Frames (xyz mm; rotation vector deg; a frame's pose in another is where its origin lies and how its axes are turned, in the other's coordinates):
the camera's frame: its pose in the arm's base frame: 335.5 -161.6 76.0 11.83 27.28 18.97
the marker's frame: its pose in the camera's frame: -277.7 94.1 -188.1 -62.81 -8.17 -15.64
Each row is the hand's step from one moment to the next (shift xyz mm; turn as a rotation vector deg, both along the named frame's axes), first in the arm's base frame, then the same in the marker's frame.
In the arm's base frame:
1: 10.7 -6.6 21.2 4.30 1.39 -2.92
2: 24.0 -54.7 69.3 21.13 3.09 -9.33
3: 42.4 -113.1 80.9 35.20 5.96 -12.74
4: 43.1 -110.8 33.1 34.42 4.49 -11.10
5: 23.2 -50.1 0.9 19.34 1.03 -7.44
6: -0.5 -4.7 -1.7 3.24 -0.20 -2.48
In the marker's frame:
1: 4.4 -22.9 8.1 5.01 1.80 -0.74
2: -1.9 -91.5 0.7 22.87 2.86 -3.43
3: 2.8 -140.4 -37.7 37.63 3.16 -3.34
4: 14.4 -103.4 -65.8 36.26 1.27 -3.46
5: 13.2 -37.3 -38.5 20.37 0.72 -3.86
6: -0.9 -1.4 -4.7 3.62 0.82 -1.71

